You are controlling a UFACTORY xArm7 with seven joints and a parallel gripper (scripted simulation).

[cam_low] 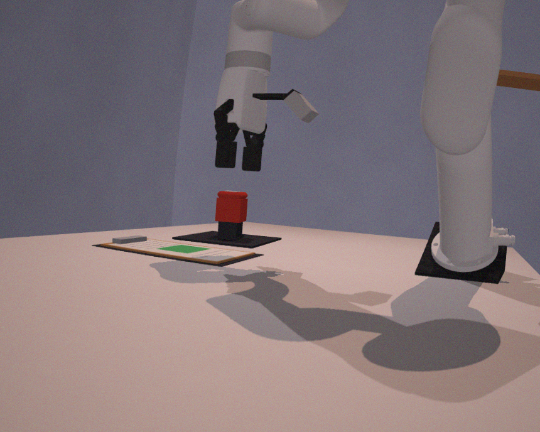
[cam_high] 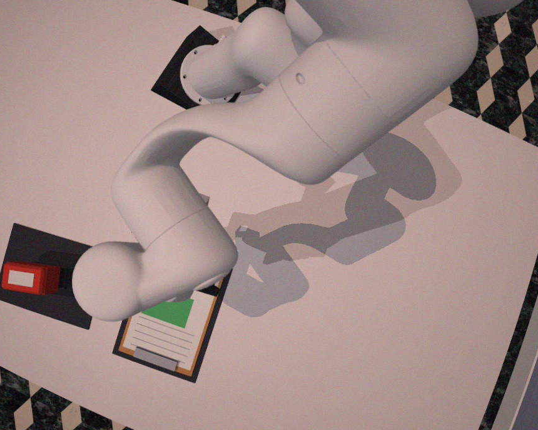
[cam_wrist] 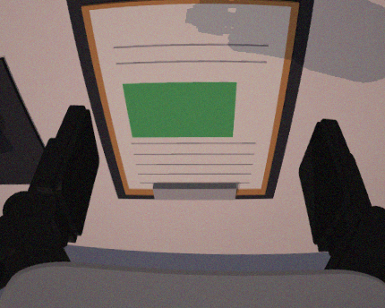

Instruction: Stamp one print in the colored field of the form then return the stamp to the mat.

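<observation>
My hand is 280 mm to the left of the red stamp, 140 mm short of it and 100 mm above it. Also, from my hand: dark mat: 280 mm to the right, 150 mm below, 140 mm ahead; then clipboard: 150 mm below, 120 mm ahead; then black stamp foot: 280 mm to the right, 140 mm ahead, 130 mm below.
</observation>
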